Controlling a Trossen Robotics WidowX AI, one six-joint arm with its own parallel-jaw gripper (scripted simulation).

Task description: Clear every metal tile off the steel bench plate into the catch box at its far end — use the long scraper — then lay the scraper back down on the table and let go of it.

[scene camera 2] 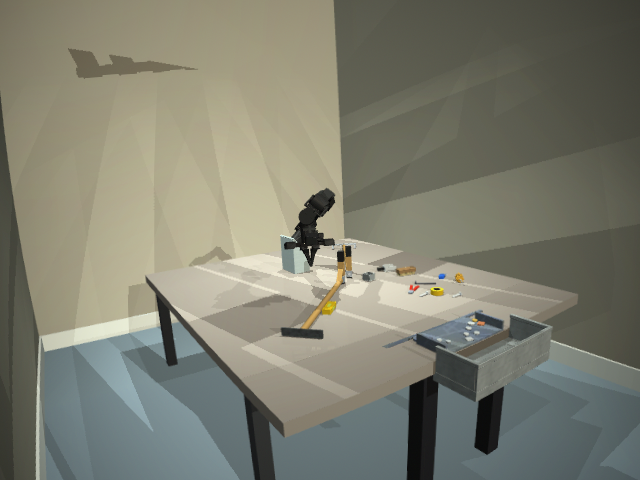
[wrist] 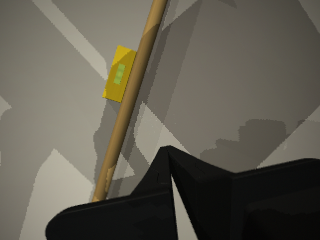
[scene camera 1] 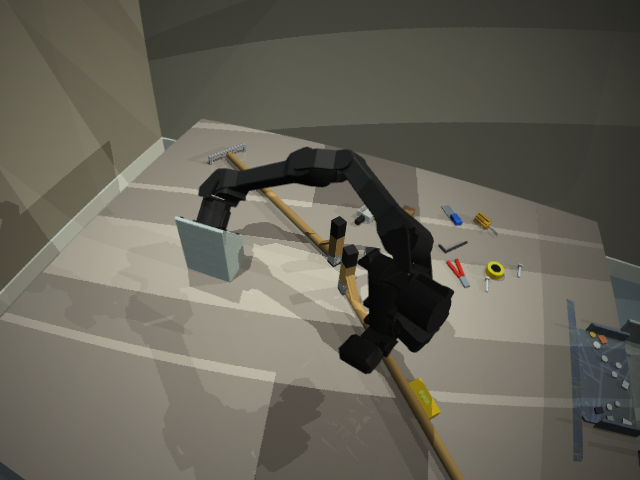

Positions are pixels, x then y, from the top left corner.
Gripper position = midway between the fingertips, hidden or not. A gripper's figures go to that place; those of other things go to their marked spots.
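Distance of the gripper (scene camera 2: 311,266): 170 cm from the lens. For a long scraper (scene camera 2: 303,332): 144 cm from the lens.
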